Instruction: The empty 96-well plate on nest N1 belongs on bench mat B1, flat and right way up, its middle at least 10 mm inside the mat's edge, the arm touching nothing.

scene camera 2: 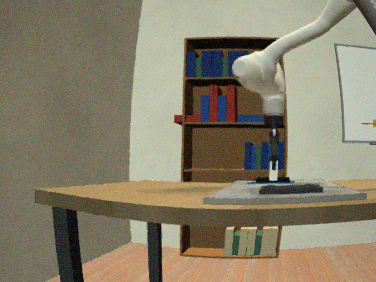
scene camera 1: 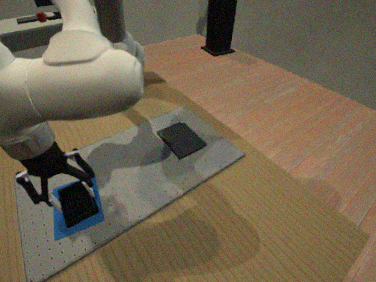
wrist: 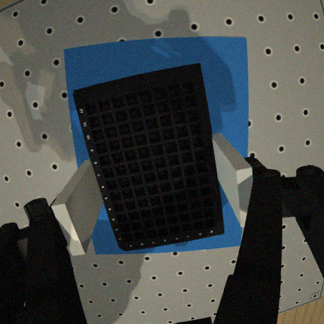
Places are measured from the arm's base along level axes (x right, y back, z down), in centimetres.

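Pixels of known places: gripper, fingertip midpoint: (scene camera 2: 273,180) (scene camera 1: 77,201).
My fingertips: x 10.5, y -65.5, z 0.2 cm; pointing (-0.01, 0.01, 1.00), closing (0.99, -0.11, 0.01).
Observation:
Ahead of a thing's pixels: the offset from my fingertips to its top centre. Level surfaces: height alone.
The black 96-well plate {dx +0.0, dy +0.0, dz -0.9 cm} (scene camera 1: 79,205) (scene camera 2: 283,180) (wrist: 155,160) is level, wells up, over the blue bench mat B1 {dz +0.8 cm} (scene camera 1: 62,231) (wrist: 150,52). In the wrist view its outline lies within the mat's outline, turned a little against it. Its underside is at about the mat's height; whether it touches the mat cannot be told. My gripper (scene camera 1: 73,196) (scene camera 2: 273,175) (wrist: 154,166) points down and is shut on the plate, one pale finger pad at each long side. The dark nest N1 {dx -38.4, dy +9.4, dz -0.5 cm} (scene camera 1: 182,140) (scene camera 2: 291,189) holds no plate.
The grey perforated board {dz +1.0 cm} (scene camera 1: 135,185) (scene camera 2: 220,197) (wrist: 295,65) carries the mat and the nest and lies on the wooden table {dz +2.5 cm} (scene camera 1: 300,240) (scene camera 2: 100,200). A bookcase (scene camera 2: 187,150) stands behind the table. A dark post (scene camera 1: 220,25) stands on the floor beyond it.

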